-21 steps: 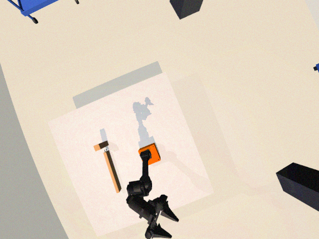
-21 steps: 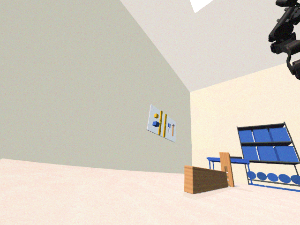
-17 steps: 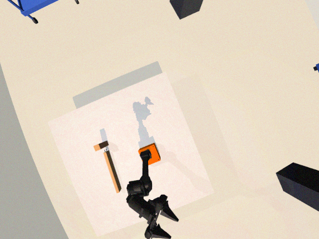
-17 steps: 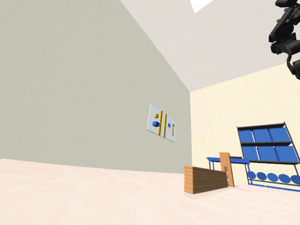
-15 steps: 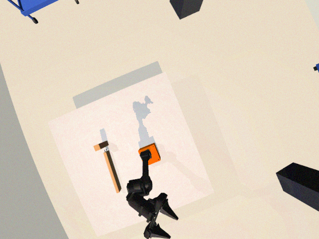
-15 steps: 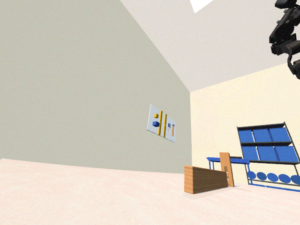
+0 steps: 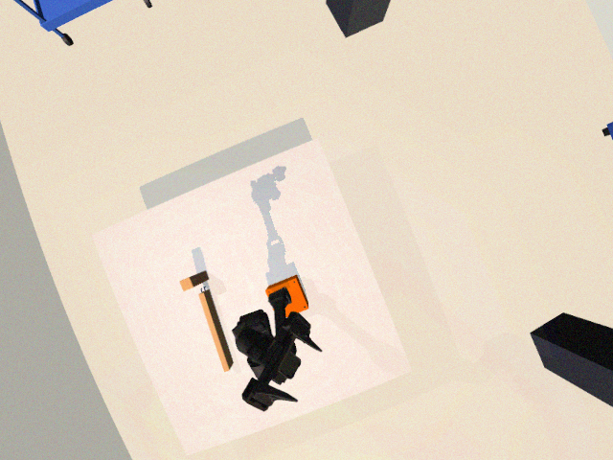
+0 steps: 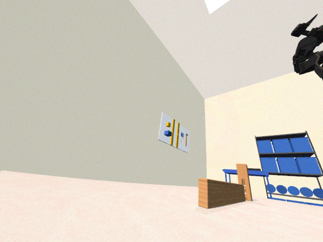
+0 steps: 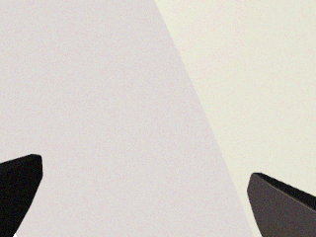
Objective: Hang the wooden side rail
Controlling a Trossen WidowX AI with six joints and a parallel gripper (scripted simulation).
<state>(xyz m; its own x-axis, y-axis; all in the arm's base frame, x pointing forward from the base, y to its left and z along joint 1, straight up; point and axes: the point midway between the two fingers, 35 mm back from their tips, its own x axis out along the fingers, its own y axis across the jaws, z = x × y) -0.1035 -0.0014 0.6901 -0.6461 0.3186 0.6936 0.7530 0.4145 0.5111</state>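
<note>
Right now the wooden headboard post is 720 mm below my gripper tip, 470 mm ahead of it and 260 mm to the right of it.
</note>
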